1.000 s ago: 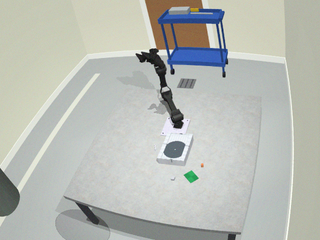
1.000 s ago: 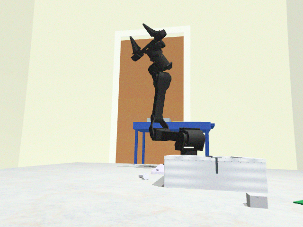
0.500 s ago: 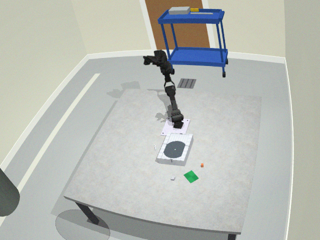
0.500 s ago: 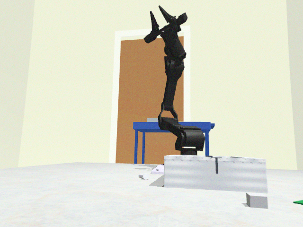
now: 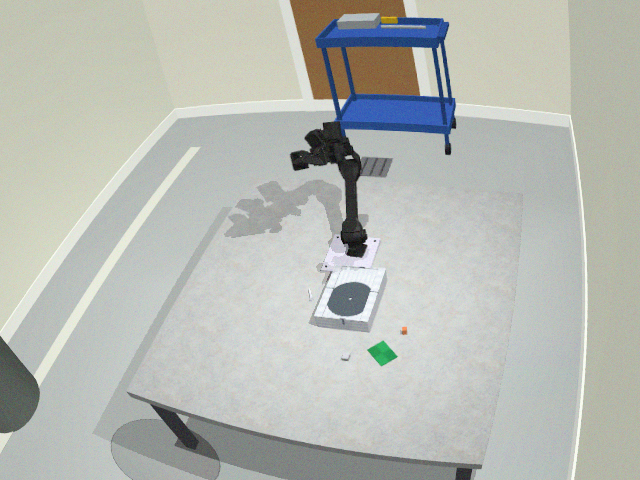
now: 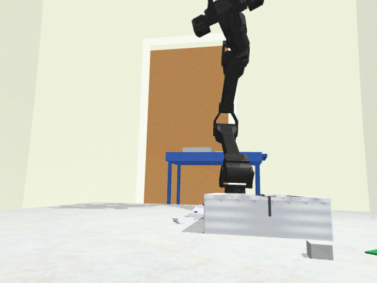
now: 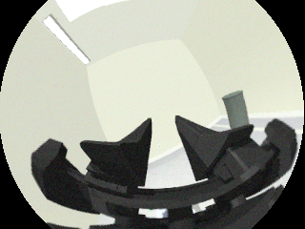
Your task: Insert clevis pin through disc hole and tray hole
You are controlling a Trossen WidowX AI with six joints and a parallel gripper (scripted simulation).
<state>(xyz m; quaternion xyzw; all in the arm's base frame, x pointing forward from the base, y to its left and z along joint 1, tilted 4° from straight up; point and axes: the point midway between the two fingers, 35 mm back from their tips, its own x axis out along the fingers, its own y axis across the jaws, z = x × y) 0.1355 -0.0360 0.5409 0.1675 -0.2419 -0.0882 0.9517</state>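
My gripper tip is 4 cm short of the steel clevis pin, 7 cm to the left of it and 55 cm above it. The rest, counted from my gripper tip: dark aluminium disc 7 cm ahead, 11 cm to the left, 50 cm below; small grey block 28 cm ahead, 16 cm to the left, 55 cm below; rimmed steel tray 4 cm ahead, 10 cm to the left, 51 cm below.
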